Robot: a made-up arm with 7 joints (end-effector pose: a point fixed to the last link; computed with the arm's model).
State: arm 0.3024 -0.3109 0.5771 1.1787 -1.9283 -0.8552 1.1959
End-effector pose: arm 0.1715 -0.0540 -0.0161 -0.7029 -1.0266 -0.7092
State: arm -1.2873 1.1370 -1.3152 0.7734 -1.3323 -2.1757 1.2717
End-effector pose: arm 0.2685 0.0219 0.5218 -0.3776 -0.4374 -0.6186
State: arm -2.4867 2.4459 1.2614 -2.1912 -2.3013 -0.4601 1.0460
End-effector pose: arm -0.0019 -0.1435 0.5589 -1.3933 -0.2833 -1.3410
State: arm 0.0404 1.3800 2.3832 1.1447 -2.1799 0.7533 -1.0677
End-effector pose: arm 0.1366 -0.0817 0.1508 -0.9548 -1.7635 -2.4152
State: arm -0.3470 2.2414 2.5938 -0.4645 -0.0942 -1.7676 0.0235
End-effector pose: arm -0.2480 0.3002 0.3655 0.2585 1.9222 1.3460
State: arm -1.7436 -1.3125 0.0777 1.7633 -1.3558 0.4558 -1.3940
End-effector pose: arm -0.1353 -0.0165 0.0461 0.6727 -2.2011 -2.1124
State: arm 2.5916 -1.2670 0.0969 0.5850 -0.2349 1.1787 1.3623
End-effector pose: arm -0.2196 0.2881 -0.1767 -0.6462 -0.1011 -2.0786
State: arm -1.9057 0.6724 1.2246 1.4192 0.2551 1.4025 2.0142
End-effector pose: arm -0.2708 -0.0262 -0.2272 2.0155 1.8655 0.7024
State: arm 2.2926 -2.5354 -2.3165 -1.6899 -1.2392 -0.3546 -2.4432
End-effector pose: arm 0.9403 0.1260 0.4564 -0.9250 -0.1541 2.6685
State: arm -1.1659 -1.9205 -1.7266 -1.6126 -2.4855 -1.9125 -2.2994
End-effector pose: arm -0.6920 0.2790 -0.1498 1.2392 -0.9061 -1.3020
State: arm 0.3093 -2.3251 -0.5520 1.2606 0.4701 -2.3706 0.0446
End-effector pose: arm 0.3346 -0.7599 -0.0075 2.5032 -0.5917 -0.8976
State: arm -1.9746 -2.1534 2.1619 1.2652 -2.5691 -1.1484 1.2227
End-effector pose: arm -0.2366 0.2732 0.0827 1.5949 0.9808 -0.1333
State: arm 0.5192 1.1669 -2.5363 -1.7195 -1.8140 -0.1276 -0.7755
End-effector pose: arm -0.5491 0.3043 0.0387 -1.3202 1.4252 -0.3753
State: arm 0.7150 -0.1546 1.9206 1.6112 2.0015 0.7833 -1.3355
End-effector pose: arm 0.3695 -0.2579 0.1393 1.0699 1.9182 -0.2763
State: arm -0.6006 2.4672 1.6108 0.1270 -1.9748 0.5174 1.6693
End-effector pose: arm 0.0584 -0.2650 0.2791 0.2978 -0.5391 -0.6879
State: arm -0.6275 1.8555 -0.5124 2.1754 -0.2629 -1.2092 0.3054
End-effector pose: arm 0.0899 -0.2594 0.6176 2.4264 -1.2159 0.3728
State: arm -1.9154 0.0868 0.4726 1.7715 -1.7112 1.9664 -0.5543
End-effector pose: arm 0.1815 0.0186 -0.2268 -0.6978 -2.9717 0.6362
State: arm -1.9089 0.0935 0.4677 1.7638 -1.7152 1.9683 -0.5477
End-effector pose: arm 0.1836 0.0183 -0.2242 -0.6971 -2.9749 0.6328
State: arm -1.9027 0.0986 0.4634 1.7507 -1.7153 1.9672 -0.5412
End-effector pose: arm 0.1843 0.0193 -0.2215 -0.6885 -2.9775 0.6222
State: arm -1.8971 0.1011 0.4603 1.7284 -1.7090 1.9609 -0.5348
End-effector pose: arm 0.1823 0.0223 -0.2183 -0.6673 -2.9787 0.5991
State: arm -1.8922 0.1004 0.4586 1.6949 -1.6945 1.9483 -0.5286
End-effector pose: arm 0.1773 0.0275 -0.2143 -0.6304 -2.9776 0.5605
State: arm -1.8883 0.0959 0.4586 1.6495 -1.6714 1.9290 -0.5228
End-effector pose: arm 0.1688 0.0348 -0.2092 -0.5784 -2.9725 0.5041
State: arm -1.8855 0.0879 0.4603 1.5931 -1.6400 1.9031 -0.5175
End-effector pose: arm 0.1573 0.0435 -0.2020 -0.5139 -2.9625 0.4293
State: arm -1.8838 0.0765 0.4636 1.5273 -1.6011 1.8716 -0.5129
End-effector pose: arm 0.1435 0.0529 -0.1921 -0.4405 -2.9460 0.3366
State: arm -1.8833 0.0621 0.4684 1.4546 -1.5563 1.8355 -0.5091
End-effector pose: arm 0.1284 0.0617 -0.1792 -0.3637 -2.9221 0.2276
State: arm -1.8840 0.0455 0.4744 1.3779 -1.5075 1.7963 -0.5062
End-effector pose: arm 0.1133 0.0688 -0.1630 -0.2886 -2.8906 0.1059
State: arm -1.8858 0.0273 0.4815 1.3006 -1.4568 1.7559 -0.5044
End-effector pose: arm 0.0992 0.0735 -0.1445 -0.2197 -2.8521 -0.0233
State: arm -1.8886 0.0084 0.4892 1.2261 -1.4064 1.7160 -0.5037
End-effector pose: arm 0.0872 0.0752 -0.1247 -0.1601 -2.8087 -0.1539
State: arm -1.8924 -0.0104 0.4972 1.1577 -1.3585 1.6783 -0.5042
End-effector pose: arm 0.0776 0.0742 -0.1052 -0.1117 -2.7633 -0.2796
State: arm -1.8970 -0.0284 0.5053 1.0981 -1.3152 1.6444 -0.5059
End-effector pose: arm 0.0703 0.0711 -0.0873 -0.0750 -2.7192 -0.3943
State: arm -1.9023 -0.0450 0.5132 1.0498 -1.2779 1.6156 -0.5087
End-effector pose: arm 0.0650 0.0669 -0.0723 -0.0490 -2.6799 -0.4926
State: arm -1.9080 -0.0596 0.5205 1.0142 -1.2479 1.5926 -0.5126
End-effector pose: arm 0.0611 0.0628 -0.0609 -0.0320 -2.6486 -0.5711
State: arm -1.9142 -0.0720 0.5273 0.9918 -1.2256 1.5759 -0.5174
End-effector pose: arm 0.0580 0.0598 -0.0532 -0.0228 -2.6271 -0.6279
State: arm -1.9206 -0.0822 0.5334 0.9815 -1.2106 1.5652 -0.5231
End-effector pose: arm 0.0555 0.0585 -0.0489 -0.0191 -2.6155 -0.6639
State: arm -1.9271 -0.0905 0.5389 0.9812 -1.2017 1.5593 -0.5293
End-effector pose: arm 0.0532 0.0587 -0.0475 -0.0195 -2.6124 -0.6825
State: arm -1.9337 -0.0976 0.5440 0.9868 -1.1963 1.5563 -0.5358
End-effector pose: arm 0.0512 0.0599 -0.0477 -0.0220 -2.6146 -0.6905
